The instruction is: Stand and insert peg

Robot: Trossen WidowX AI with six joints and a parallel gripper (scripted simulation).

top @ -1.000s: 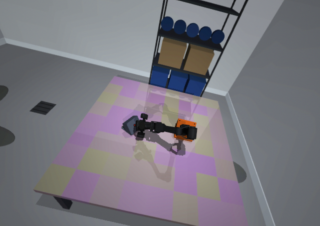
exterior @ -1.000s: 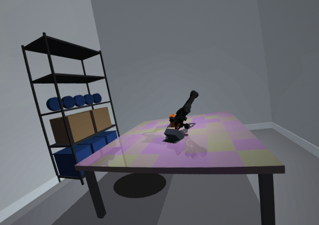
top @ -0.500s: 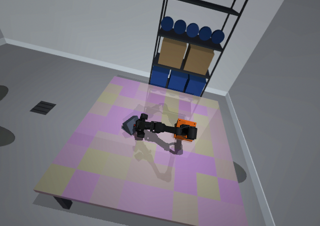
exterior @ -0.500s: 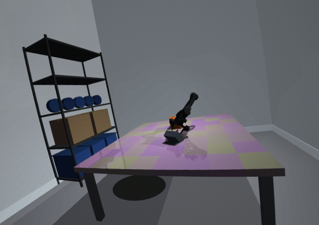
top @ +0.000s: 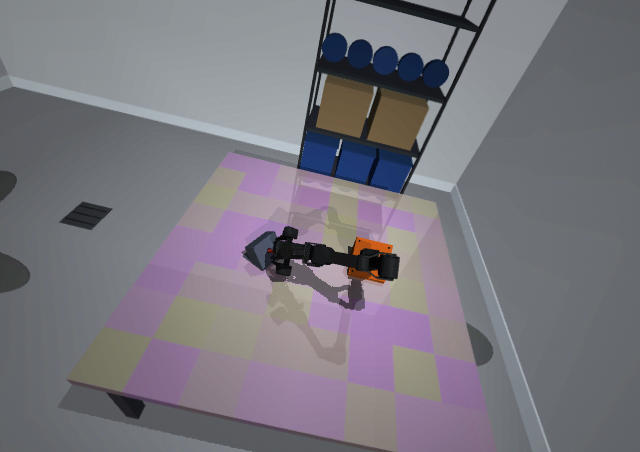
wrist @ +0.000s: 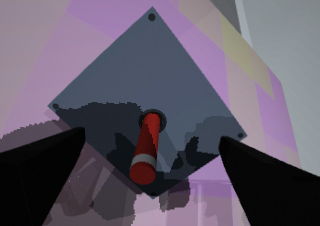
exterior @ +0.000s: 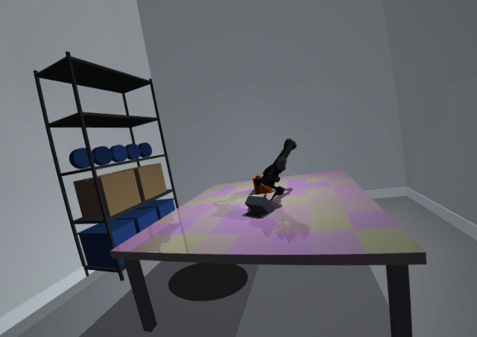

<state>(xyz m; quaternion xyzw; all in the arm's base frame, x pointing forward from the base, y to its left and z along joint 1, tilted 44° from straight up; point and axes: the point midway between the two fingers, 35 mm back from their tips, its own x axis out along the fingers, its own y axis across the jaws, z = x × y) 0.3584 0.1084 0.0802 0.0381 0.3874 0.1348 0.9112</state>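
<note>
Right now my gripper tip is 1 cm past the red peg. Round my gripper tip: sloped panel: 4 cm below, 4 cm ahead, 2 cm to the right.
</note>
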